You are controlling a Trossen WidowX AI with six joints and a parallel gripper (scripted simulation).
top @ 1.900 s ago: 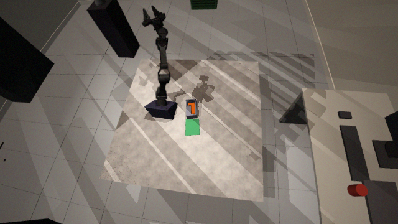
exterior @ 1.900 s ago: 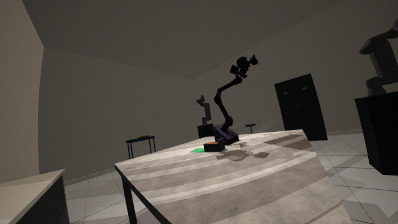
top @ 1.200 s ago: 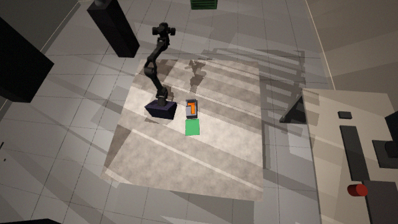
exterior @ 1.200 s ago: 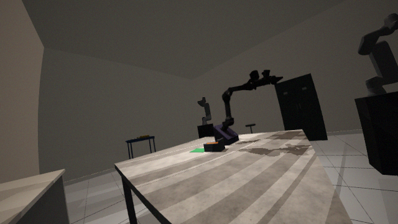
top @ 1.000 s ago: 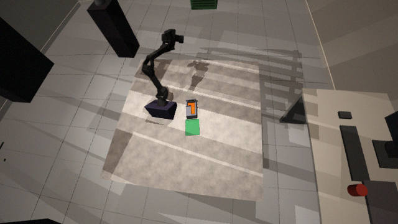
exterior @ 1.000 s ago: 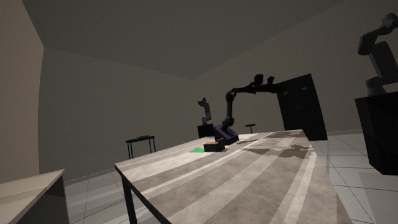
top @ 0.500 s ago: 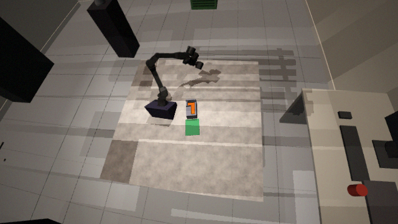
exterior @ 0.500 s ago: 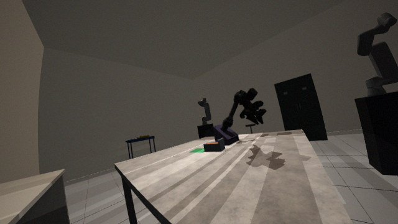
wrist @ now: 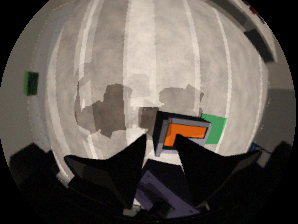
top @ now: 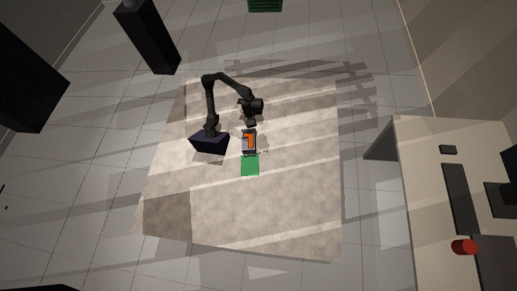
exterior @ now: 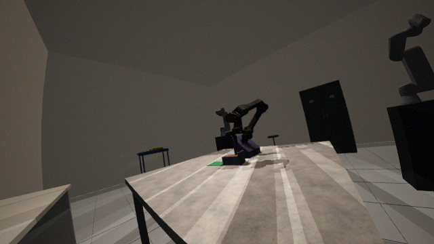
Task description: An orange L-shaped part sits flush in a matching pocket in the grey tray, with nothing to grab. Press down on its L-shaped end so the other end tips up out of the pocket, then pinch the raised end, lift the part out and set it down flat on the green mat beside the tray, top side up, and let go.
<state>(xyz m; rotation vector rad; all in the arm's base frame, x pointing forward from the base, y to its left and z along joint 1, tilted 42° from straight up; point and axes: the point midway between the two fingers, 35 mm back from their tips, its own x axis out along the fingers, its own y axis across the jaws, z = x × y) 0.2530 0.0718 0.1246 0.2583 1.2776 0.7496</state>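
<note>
Right now the orange L-shaped part is 90 mm below my gripper tip, 80 mm to the right of it and 20 mm behind it. Round my gripper tip: green mat: 240 mm to the right, 160 mm below, 20 mm ahead.
</note>
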